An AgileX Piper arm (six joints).
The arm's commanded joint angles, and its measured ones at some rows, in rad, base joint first. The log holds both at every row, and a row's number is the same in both.
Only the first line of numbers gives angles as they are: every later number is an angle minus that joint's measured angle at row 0.
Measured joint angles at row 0: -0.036, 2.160, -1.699, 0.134, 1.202, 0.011
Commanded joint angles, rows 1 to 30: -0.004, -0.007, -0.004, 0.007, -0.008, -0.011; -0.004, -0.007, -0.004, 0.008, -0.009, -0.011; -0.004, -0.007, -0.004, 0.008, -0.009, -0.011; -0.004, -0.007, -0.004, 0.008, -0.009, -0.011; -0.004, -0.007, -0.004, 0.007, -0.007, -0.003; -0.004, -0.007, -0.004, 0.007, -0.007, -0.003; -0.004, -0.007, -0.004, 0.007, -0.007, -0.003; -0.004, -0.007, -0.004, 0.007, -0.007, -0.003; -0.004, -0.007, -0.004, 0.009, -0.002, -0.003; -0.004, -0.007, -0.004, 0.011, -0.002, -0.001; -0.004, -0.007, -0.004, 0.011, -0.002, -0.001; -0.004, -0.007, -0.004, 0.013, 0.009, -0.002; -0.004, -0.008, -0.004, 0.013, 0.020, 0.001; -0.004, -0.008, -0.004, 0.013, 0.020, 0.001; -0.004, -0.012, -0.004, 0.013, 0.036, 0.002; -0.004, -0.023, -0.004, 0.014, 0.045, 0.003; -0.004, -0.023, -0.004, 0.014, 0.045, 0.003; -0.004, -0.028, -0.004, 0.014, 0.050, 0.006; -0.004, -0.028, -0.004, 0.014, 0.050, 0.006; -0.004, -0.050, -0.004, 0.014, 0.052, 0.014; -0.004, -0.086, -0.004, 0.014, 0.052, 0.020; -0.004, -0.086, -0.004, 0.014, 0.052, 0.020; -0.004, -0.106, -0.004, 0.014, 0.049, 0.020; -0.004, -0.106, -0.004, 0.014, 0.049, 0.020; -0.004, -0.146, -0.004, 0.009, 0.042, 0.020; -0.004, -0.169, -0.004, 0.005, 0.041, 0.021; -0.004, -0.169, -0.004, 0.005, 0.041, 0.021; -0.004, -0.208, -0.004, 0.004, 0.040, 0.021; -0.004, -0.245, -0.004, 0.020, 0.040, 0.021; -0.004, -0.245, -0.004, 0.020, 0.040, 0.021
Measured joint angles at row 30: 0.000, -0.191, 0.000, 0.008, 0.013, 0.011
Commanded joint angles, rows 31 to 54: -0.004, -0.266, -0.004, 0.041, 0.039, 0.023; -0.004, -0.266, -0.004, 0.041, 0.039, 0.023; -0.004, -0.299, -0.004, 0.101, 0.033, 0.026; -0.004, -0.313, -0.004, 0.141, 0.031, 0.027; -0.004, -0.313, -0.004, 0.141, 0.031, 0.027; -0.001, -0.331, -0.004, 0.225, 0.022, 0.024; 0.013, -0.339, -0.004, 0.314, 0.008, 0.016; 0.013, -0.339, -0.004, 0.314, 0.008, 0.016; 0.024, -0.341, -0.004, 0.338, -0.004, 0.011; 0.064, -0.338, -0.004, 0.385, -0.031, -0.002; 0.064, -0.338, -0.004, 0.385, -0.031, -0.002; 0.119, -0.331, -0.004, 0.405, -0.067, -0.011; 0.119, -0.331, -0.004, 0.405, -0.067, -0.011; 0.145, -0.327, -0.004, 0.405, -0.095, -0.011; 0.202, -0.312, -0.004, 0.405, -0.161, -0.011; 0.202, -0.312, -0.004, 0.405, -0.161, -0.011; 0.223, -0.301, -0.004, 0.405, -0.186, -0.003; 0.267, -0.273, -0.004, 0.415, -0.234, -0.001; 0.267, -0.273, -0.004, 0.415, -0.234, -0.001; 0.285, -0.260, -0.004, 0.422, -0.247, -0.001; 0.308, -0.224, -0.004, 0.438, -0.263, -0.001; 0.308, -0.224, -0.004, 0.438, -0.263, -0.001; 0.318, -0.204, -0.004, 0.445, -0.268, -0.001; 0.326, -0.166, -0.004, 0.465, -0.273, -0.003
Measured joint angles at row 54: 0.313, -0.214, 0.000, 0.442, -0.245, 0.002
